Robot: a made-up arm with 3 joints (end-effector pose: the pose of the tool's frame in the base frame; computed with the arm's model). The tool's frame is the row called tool.
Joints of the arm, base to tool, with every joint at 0 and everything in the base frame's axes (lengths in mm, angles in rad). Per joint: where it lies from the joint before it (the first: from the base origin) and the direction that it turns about. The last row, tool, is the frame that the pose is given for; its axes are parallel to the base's.
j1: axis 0 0 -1 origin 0 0 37.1
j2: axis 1 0 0 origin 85.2 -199.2 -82.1
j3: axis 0 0 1 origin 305.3 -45.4 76.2
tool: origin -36.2 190 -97.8
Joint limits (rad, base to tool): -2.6..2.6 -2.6..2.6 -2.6..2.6
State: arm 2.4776 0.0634 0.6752
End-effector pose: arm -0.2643 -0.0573 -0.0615 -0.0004 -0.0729 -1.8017
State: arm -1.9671 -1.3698 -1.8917
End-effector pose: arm -0.0084 0.6276 0.0202 0.4809 -1.2829 0.0632
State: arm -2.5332 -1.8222 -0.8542
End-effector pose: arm -0.2775 0.4939 -0.1430 0.2440 -1.9753 1.1490
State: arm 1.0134 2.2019 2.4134
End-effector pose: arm 0.1055 -0.2772 -0.2029 -0.3288 -2.2903 0.7569
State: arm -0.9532 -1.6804 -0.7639
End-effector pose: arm 0.4774 0.2690 -0.1588 -1.0995 -1.2734 0.1425
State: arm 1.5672 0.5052 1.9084
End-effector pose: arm -0.3126 -0.2243 -0.1329 -0.0844 -0.5006 0.3339
